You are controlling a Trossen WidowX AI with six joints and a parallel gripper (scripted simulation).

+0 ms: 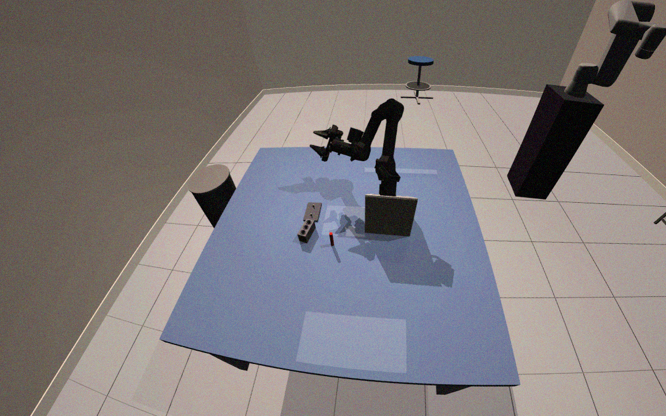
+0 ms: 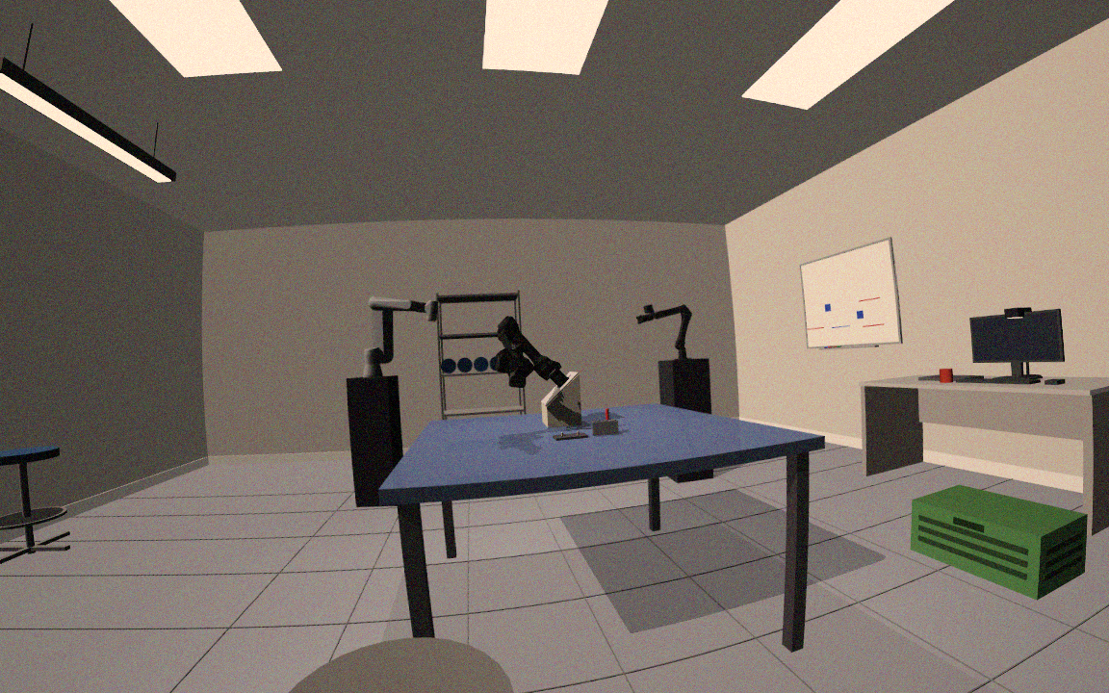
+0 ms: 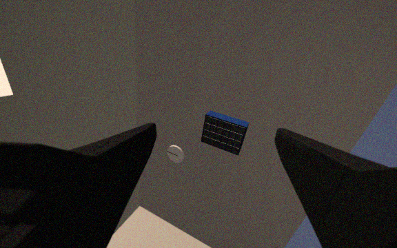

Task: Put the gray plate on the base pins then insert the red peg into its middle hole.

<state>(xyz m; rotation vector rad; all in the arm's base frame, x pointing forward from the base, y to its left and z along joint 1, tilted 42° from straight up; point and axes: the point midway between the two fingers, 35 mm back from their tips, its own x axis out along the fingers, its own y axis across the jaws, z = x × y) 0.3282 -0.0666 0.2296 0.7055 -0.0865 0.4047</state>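
My gripper tip is 30 cm to the right of the gray plate, 28 cm above it and 2 cm past it. From my gripper tip the other things lie so: base (31 cm below, 17 cm to the left, 1 cm behind); red peg (34 cm to the left, 28 cm below, 14 cm behind).
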